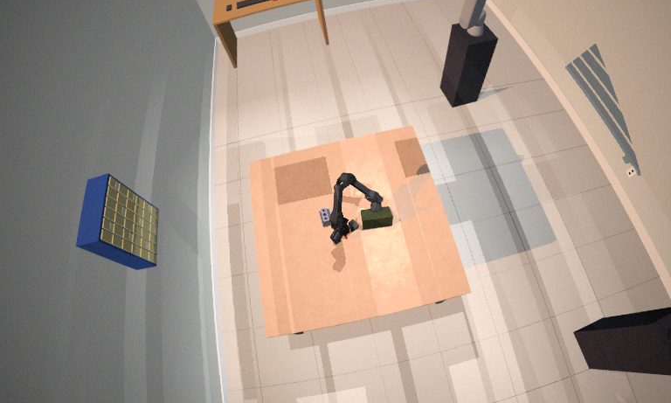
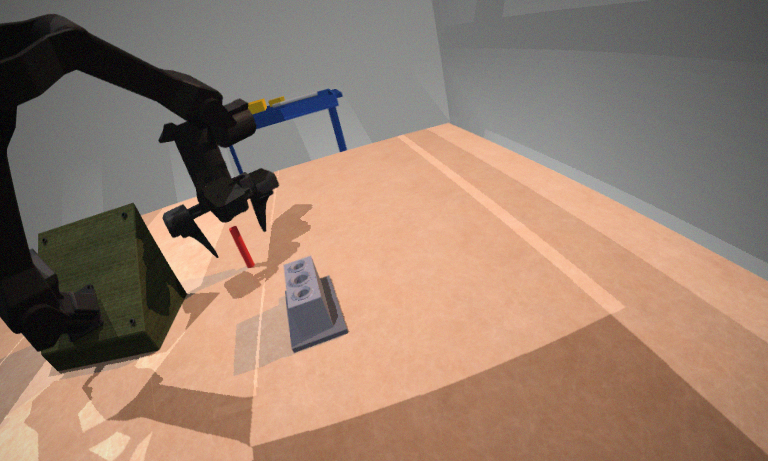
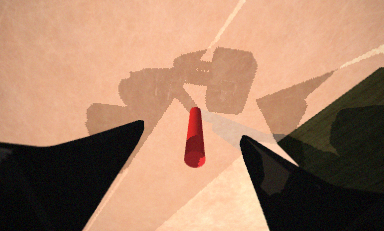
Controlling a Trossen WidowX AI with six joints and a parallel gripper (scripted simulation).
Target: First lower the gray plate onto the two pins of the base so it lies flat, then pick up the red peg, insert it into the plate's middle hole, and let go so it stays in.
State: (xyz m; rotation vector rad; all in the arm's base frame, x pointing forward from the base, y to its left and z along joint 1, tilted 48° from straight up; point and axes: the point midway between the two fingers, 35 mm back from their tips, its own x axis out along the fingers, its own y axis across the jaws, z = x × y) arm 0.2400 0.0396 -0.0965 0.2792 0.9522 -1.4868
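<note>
The gray plate lies 18 cm to the right of my gripper tip and 9 cm ahead of it. From my gripper tip the other things lie so: gray base 18 cm to the right, 9 cm ahead, 4 cm below; red peg 1 cm below.
</note>
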